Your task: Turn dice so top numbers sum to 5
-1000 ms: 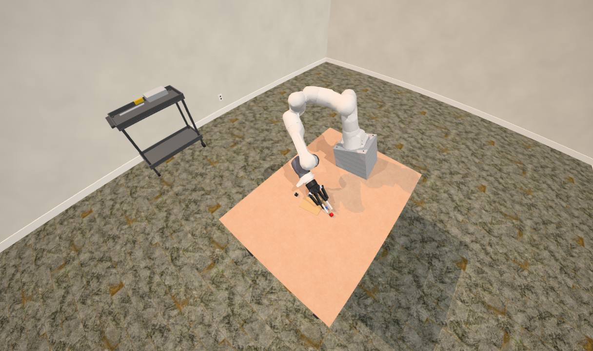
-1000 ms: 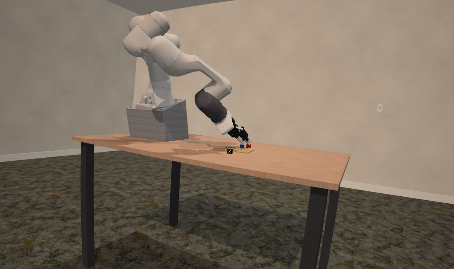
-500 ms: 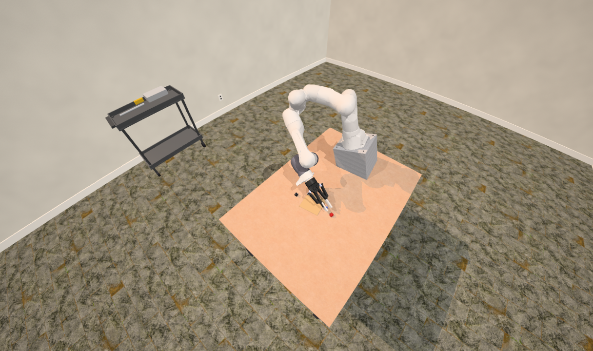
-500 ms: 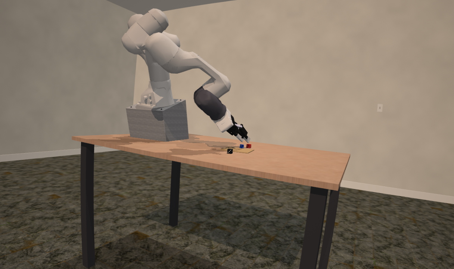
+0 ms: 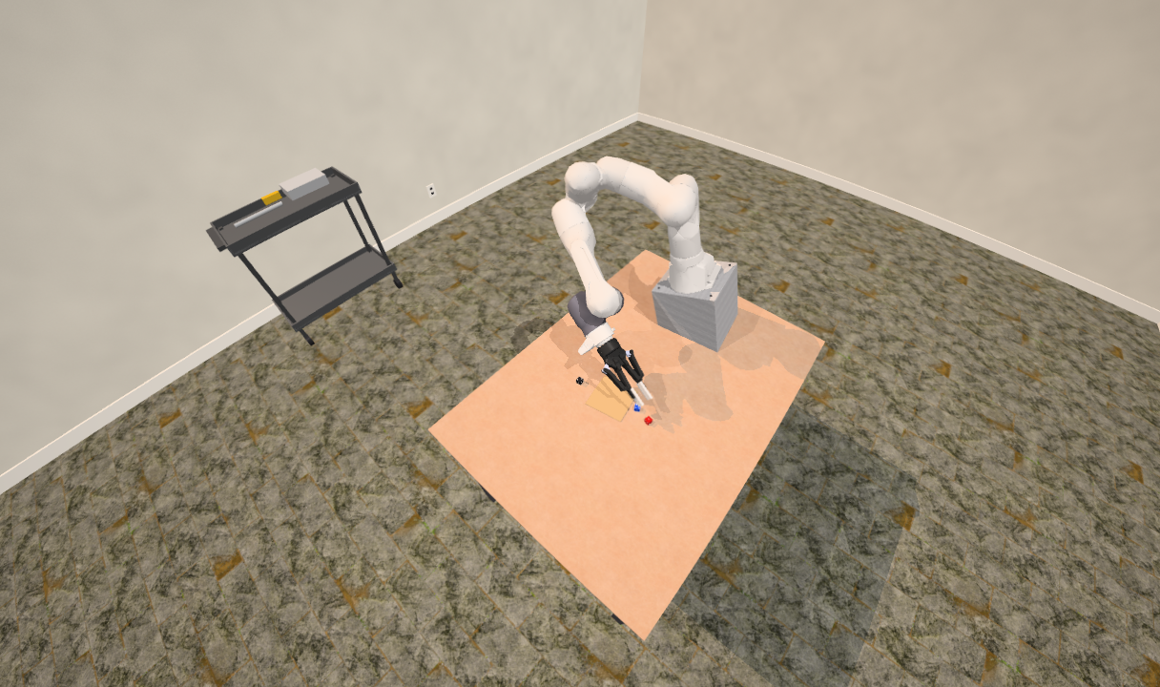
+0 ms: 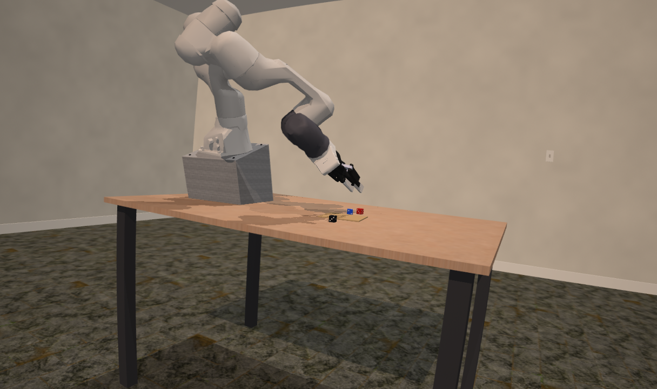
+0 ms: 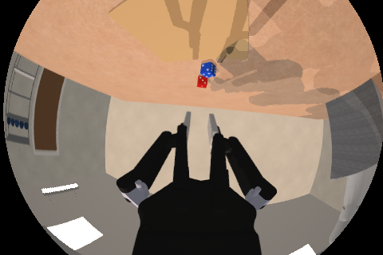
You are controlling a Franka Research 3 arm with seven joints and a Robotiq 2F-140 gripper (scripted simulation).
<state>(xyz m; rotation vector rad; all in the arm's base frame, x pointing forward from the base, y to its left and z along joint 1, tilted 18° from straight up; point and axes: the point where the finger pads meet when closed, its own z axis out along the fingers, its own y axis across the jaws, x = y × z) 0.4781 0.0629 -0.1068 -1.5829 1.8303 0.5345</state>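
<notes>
The red die lies 1 cm ahead of my hand, 6 cm to the left of it and 10 cm below it. From my hand the other things lie so: blue die: 10 cm below; then black die: 3 cm ahead, 23 cm to the right, 10 cm below; then tan mat: 1 cm ahead, 10 cm to the right, 11 cm below.
</notes>
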